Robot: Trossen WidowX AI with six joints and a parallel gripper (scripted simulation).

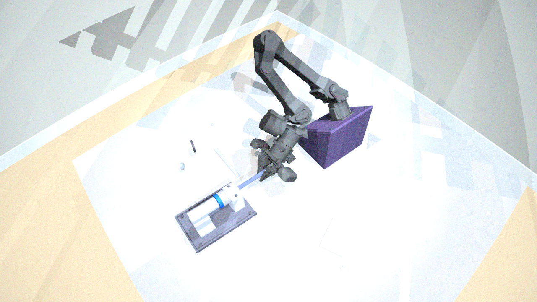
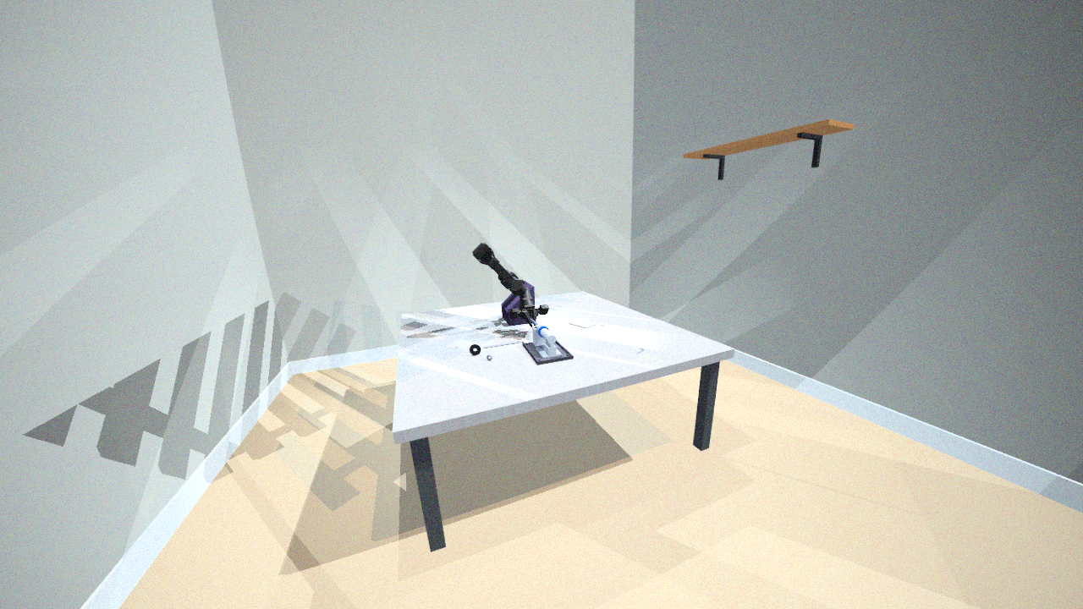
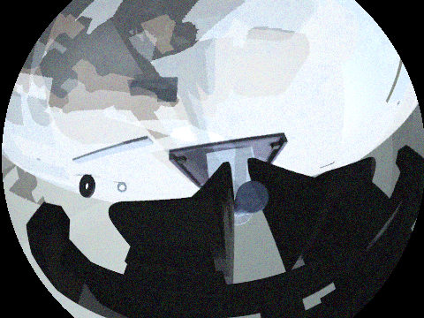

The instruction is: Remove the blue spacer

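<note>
Right now the shaft is 60 mm ahead of my gripper tip and 20 mm above it. Also, from my gripper tip: blue spacer (150 mm ahead, 10 mm to the right, 20 mm above); black ring (80 mm ahead, 290 mm to the right, 30 mm below); thin metal strip (20 mm ahead, 160 mm to the right, 50 mm below).
</note>
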